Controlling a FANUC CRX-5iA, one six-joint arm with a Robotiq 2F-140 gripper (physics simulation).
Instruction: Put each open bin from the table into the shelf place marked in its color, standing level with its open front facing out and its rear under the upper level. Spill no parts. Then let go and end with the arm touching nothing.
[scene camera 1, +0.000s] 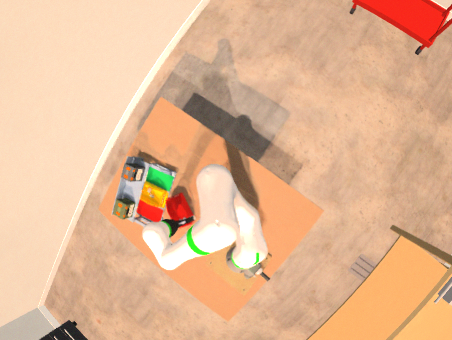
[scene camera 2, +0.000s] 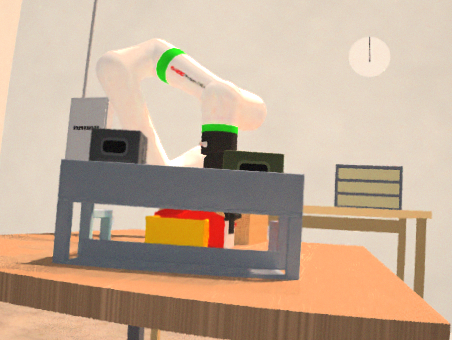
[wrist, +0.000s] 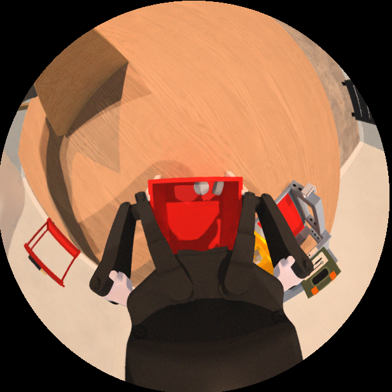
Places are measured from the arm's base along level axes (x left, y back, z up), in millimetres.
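Pixels of known places: arm's base, origin of the base link: (scene camera 1: 239, 259).
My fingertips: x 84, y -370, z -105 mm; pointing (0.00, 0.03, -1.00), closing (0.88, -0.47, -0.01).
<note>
For each thing: its top centre in the pictures, then the offset to it from my fingertips. "spot": a spot on its surface instead. Level surfaces: height alone.
- red open bin, surface spot: (scene camera 2: 216, 231) spot: dx +26, dy -57, dz +38 mm
- grey shelf, surface spot: (scene camera 2: 180, 186) spot: dx +99, dy -421, dz +120 mm
- dark grey case, middle of its top: (scene camera 2: 121, 131) (scene camera 1: 126, 172) dx -40, dy -387, dz +212 mm
- olive green case, middle of its top: (scene camera 2: 252, 154) (scene camera 1: 119, 209) dx +178, dy -312, dz +187 mm
- table, its level: dz -12 mm
A red open bin (scene camera 1: 179, 207) (scene camera 2: 216, 231) (wrist: 196, 220) is held between the two fingers of my gripper (wrist: 193, 180), with grey round parts (wrist: 201, 188) inside near its far wall. It is beside the open side of the grey shelf (scene camera 1: 131, 192) (scene camera 2: 180, 186) (wrist: 320, 216), apart from it in the overhead view. A yellow bin (scene camera 1: 154, 196) (scene camera 2: 176, 232) (wrist: 262, 254) with parts stands in the middle lower place. The red marked place (scene camera 1: 150, 211) (wrist: 290, 215) and the green marked place (scene camera 1: 160, 178) show on either side of it. The gripper's fingertips are partly hidden in the scene views.
A dark grey case (scene camera 1: 132, 173) (scene camera 2: 118, 146) and an olive green case (scene camera 1: 123, 208) (scene camera 2: 253, 161) (wrist: 321, 272) stand on the upper level. A brown wooden block (scene camera 2: 251, 230) (wrist: 82, 80) stands on the table (scene camera 1: 290, 210) (wrist: 225, 90). A red cart (scene camera 1: 400, 17) is far off.
</note>
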